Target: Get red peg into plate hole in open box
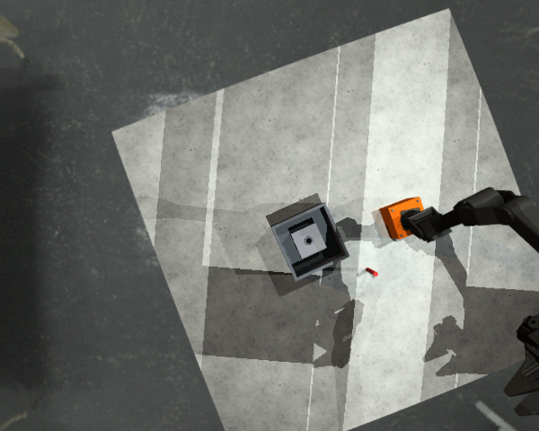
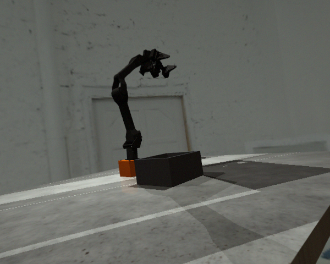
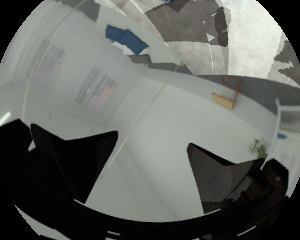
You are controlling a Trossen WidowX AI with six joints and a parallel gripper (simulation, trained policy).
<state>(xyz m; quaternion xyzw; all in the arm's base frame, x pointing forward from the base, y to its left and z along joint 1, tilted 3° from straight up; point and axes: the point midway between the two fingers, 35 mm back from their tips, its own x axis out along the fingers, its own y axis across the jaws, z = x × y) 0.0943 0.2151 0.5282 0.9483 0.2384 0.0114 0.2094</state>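
The red peg lies 10 mm ahead of my gripper tip, 110 mm to the right of it and 550 mm below it. Also, from my gripper tip: grey plate: 200 mm ahead, 250 mm to the right, 540 mm below; then dark box: 200 mm ahead, 250 mm to the right, 560 mm below.
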